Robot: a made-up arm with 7 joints. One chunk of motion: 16 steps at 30 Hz.
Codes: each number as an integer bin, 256 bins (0 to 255) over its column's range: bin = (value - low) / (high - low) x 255, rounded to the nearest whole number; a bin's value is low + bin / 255 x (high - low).
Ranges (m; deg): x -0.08..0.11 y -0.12..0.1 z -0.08..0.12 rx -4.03..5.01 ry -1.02..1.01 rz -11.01..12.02
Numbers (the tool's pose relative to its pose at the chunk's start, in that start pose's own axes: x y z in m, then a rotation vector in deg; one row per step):
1: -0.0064 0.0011 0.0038 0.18 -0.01 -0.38
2: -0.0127 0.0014 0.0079 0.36 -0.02 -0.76
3: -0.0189 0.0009 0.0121 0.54 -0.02 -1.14
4: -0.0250 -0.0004 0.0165 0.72 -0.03 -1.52
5: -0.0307 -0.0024 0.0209 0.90 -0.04 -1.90
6: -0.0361 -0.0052 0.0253 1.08 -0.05 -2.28
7: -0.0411 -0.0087 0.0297 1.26 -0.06 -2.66
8: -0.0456 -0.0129 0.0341 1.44 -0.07 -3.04
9: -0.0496 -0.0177 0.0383 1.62 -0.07 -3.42
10: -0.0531 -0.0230 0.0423 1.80 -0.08 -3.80
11: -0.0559 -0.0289 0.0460 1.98 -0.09 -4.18
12: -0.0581 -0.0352 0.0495 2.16 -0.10 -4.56
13: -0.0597 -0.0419 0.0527 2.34 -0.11 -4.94
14: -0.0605 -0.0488 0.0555 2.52 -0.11 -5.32
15: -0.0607 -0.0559 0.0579 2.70 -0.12 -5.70
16: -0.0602 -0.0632 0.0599 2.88 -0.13 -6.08
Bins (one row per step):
1: 99 140 107 119 127 118
2: 90 141 112 124 126 113
3: 82 140 117 129 126 109
4: 74 139 123 134 124 105
5: 66 136 129 139 123 101
6: 59 133 134 144 122 97
7: 52 129 140 149 121 92
8: 46 124 145 154 119 88
9: 41 119 151 159 119 84
10: 36 112 156 164 118 80
11: 32 106 161 170 117 76
12: 29 98 165 175 116 71
13: 27 91 169 180 114 67
14: 26 83 173 185 114 63
15: 26 74 176 190 113 59
16: 27 66 178 195 112 55

